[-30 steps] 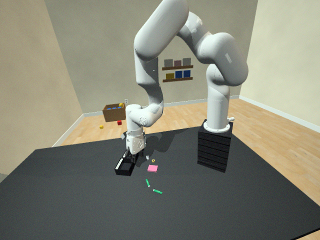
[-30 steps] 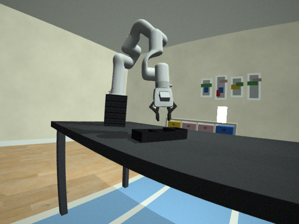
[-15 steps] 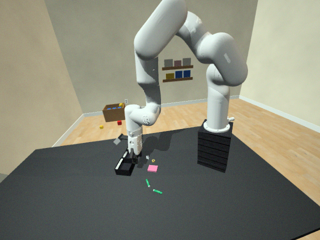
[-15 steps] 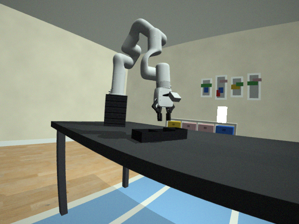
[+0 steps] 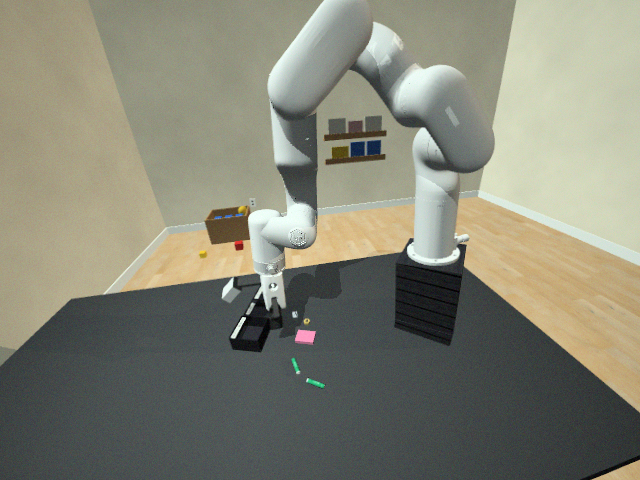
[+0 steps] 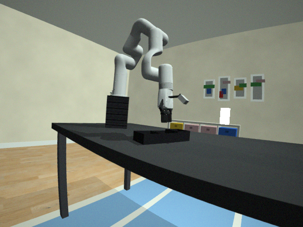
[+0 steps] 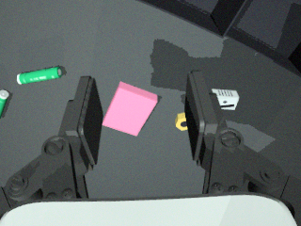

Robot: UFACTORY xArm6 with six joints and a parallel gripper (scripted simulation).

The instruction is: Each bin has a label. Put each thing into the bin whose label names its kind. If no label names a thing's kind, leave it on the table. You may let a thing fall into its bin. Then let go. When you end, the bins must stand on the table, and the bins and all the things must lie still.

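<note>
The pink flat pad lies 9 cm below my hand, 7 cm behind it and 2 cm to the left of it. Also, from my hand: battery 10 cm to the left, 9 cm below, 3 cm behind; white part 9 cm below, 8 cm to the right, 6 cm behind; yellow hex nut 9 cm below, 9 cm behind, 4 cm to the right.
</note>
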